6 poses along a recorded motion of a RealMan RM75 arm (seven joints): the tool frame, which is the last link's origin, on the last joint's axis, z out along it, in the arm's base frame.
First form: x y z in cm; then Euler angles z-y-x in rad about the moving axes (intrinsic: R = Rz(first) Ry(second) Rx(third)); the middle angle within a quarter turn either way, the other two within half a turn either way.
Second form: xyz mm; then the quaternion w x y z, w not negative. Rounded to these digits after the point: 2 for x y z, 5 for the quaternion.
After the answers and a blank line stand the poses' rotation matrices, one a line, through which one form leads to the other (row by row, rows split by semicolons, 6 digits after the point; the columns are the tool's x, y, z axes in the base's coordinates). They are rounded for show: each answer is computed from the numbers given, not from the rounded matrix.
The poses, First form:
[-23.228, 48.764, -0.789, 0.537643, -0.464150, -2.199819]
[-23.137, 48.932, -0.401, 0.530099, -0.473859, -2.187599]
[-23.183, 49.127, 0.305, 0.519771, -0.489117, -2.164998]
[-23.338, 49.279, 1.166, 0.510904, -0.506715, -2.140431]
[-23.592, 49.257, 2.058, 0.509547, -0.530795, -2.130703]
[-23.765, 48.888, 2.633, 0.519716, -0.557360, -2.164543]
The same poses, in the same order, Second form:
[-232.28, 487.64, -7.89, 0.48010, -0.80841, -0.33094, -0.08034]
[-231.37, 489.32, -4.01, 0.48533, -0.80517, -0.33021, -0.08433]
[-231.83, 491.27, 3.05, 0.49483, -0.79889, -0.32996, -0.08969]
[-233.38, 492.79, 11.66, 0.50510, -0.79134, -0.33100, -0.09537]
[-235.92, 492.57, 20.58, 0.51000, -0.78506, -0.33569, -0.10433]
[-237.65, 488.88, 26.33, 0.49848, -0.78728, -0.34290, -0.11882]

0.768047 0.612217 -0.187870; 0.457933 -0.319973 0.829406; 0.447663 -0.723055 -0.526108
0.767693 0.613616 -0.184724; 0.449907 -0.310834 0.837237; 0.456323 -0.725850 -0.514695
0.766166 0.615963 -0.183245; 0.438445 -0.292546 0.849814; 0.469847 -0.731441 -0.494204
0.762692 0.620201 -0.183442; 0.427524 -0.270625 0.862546; 0.485308 -0.736283 -0.471555
0.752850 0.633498 -0.178597; 0.420665 -0.254418 0.870811; 0.506219 -0.730720 -0.458029
0.736598 0.658382 -0.154779; 0.421470 -0.267865 0.866378; 0.528948 -0.703408 -0.474797

